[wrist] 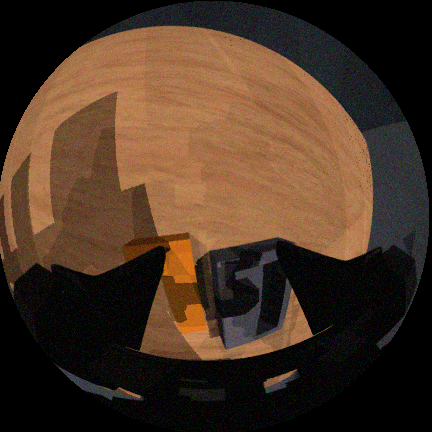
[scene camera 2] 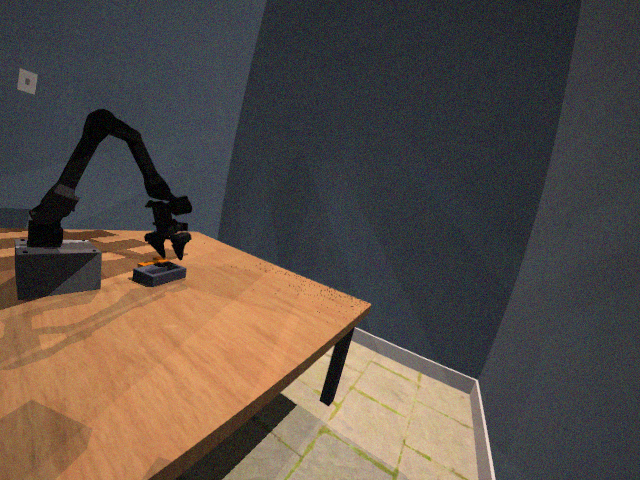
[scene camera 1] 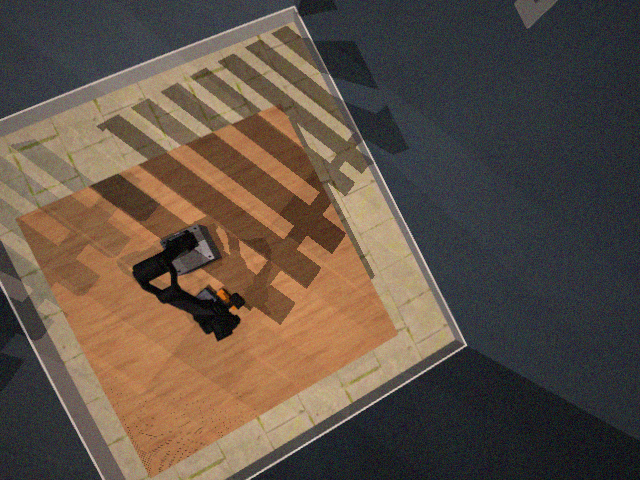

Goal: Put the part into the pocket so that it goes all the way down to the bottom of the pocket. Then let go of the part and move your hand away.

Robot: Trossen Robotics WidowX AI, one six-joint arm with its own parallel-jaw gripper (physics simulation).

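Places are measured from the arm's base along level axes (x down, y right, z back), in millimetres.
Where they show: gripper, fingertip midpoint: (wrist: 221, 249) (scene camera 2: 172, 259); arm's base, origin of the base link: (scene camera 2: 43, 244) (scene camera 1: 188, 241).
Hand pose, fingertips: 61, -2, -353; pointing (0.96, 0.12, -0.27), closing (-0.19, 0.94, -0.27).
Things, the pixels of their top centre, and the offset from my fingertips, as dx, dy, dz. Level surfaces: height alone.
- orange L-shaped part, middle of its top: (wrist: 167, 298) (scene camera 2: 151, 260) (scene camera 1: 230, 297) +13, -33, +61
- dark grey-blue pocket block, middle of its top: (wrist: 260, 308) (scene camera 2: 161, 268) (scene camera 1: 208, 306) +7, +67, +64
- wooden table, its level: dx +43
The orange L-shaped part (scene camera 1: 222, 295) (scene camera 2: 148, 264) (wrist: 181, 261) lies on the table beside the dark grey-blue pocket block (scene camera 1: 205, 293) (scene camera 2: 168, 275) (wrist: 239, 336), outside its pocket. In the wrist view the part is left of the block, with a narrow gap between them. The pocket's inside is partly in shadow. My gripper (scene camera 2: 172, 257) (wrist: 221, 249) is open and empty, pointing down, with its fingertips a little above the block and part. In the wrist view the left finger covers some of the part's short arm and the right finger is by the block's far upper corner.
The wooden table (scene camera 1: 268, 361) (scene camera 2: 206, 330) carries the grey robot base (scene camera 1: 208, 251) (scene camera 2: 77, 273), which stands close to the block. The table's edge (scene camera 2: 289, 380) shows in scene camera 2. Striped shadows cross the table.
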